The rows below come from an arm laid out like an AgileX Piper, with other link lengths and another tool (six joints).
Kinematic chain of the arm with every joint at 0, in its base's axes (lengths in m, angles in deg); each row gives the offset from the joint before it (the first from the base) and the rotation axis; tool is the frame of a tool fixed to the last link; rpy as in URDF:
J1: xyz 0 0 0.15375 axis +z
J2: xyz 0 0 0 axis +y
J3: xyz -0.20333 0 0.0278 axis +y
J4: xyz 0.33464 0 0.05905 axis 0.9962 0 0.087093
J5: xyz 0 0 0 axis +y
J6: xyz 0.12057 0 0.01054 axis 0.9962 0 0.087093
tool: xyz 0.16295 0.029 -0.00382 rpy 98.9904 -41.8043 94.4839
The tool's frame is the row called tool.
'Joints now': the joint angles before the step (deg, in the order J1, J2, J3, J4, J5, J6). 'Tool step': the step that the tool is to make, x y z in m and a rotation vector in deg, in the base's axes. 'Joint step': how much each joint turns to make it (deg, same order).
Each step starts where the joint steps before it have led.
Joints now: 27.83 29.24 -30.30 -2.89 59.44 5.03
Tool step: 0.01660 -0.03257 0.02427 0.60 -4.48 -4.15
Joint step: -6.87 -5.23 0.43 0.81 0.35 -3.36
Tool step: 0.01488 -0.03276 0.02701 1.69 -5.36 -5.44
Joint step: -7.36 -5.79 0.97 1.55 -0.84 -2.14
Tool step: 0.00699 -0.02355 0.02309 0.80 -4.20 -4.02
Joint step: -4.65 -3.98 0.12 0.52 -0.41 -0.71
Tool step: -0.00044 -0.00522 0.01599 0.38 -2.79 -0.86
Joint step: -0.90 -2.82 0.01 0.01 -0.01 -0.06
